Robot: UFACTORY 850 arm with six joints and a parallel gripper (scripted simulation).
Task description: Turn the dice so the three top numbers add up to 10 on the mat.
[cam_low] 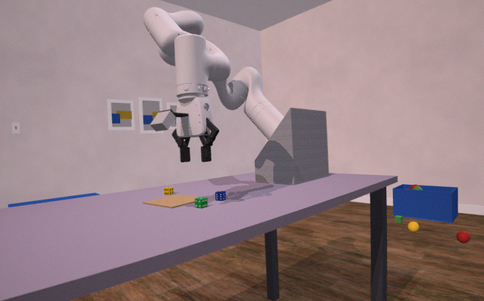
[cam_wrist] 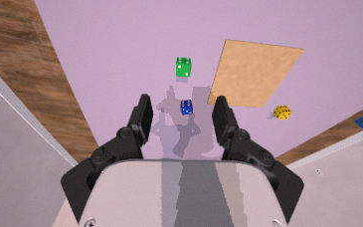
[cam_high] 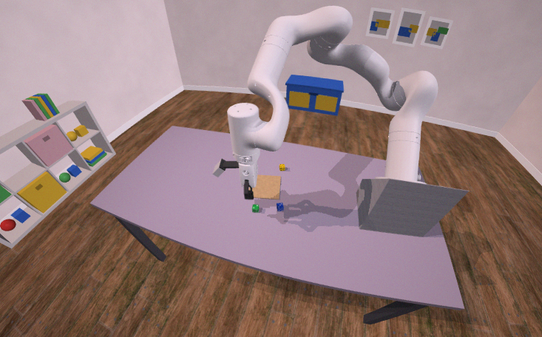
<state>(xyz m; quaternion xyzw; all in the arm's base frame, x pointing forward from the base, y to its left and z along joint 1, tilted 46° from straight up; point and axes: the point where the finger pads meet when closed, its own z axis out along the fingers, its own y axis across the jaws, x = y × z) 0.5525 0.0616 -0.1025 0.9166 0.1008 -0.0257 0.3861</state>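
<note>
The green die is 10 mm behind my hand and 130 mm below it. Also, from my hand: blue die: 110 mm behind, 30 mm to the right, 130 mm below; then tan mat: 10 mm behind, 140 mm to the right, 140 mm below; then yellow die: 70 mm behind, 270 mm to the right, 130 mm below.
</note>
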